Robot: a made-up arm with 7 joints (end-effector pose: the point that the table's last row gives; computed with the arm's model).
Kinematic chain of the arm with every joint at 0, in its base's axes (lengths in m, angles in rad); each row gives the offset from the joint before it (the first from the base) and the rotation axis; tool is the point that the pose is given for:
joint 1: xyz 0 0 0.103 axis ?
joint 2: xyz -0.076 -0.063 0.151 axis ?
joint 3: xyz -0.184 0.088 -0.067 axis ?
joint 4: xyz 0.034 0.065 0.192 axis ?
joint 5: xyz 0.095 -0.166 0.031 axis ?
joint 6: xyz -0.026 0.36 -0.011 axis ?
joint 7: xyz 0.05 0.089 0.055 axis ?
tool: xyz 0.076 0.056 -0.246
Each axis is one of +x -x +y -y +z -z.
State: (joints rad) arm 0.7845 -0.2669 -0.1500 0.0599 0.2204 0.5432 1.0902
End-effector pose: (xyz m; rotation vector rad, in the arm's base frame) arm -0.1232 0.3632 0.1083 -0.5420 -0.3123 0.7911
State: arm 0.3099 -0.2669 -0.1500 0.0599 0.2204 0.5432 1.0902
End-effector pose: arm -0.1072 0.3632 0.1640 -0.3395 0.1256 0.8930
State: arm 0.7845 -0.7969 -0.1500 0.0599 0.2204 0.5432 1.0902
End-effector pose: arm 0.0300 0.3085 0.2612 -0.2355 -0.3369 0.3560
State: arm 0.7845 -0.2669 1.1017 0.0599 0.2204 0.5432 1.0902
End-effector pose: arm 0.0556 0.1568 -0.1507 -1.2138 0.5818 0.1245
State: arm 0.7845 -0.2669 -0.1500 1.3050 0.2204 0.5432 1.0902
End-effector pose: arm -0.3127 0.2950 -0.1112 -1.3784 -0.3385 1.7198
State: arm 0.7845 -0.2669 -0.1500 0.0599 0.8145 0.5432 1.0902
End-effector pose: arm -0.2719 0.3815 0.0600 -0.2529 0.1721 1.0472
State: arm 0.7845 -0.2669 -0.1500 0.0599 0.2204 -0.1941 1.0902
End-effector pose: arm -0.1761 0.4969 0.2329 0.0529 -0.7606 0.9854
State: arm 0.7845 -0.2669 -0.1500 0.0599 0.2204 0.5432 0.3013
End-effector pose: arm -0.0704 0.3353 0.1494 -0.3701 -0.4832 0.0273
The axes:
joint 1: -y
joint 2: +z
joint 3: -x
joint 4: +z
joint 5: +y
joint 6: -x
joint 7: +z

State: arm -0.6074 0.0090 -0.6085 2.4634 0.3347 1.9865 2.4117
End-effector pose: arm -0.0055 -0.0271 0.4983 2.2772 0.2186 -1.4417
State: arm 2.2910 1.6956 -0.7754 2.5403 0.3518 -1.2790 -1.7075
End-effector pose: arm -0.1268 -0.5218 0.1445 -2.5806 -0.6062 0.2561
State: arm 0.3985 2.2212 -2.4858 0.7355 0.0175 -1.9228 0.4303
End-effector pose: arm 0.4365 0.0549 0.2734 -1.6045 -1.5845 0.8592
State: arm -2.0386 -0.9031 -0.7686 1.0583 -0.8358 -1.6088 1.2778
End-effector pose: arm 0.5930 0.3356 0.2247 1.4094 -0.9272 0.1852
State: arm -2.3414 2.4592 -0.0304 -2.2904 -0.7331 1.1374 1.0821
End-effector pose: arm -0.0547 -0.1335 -0.1210 0.1463 1.7574 1.7419
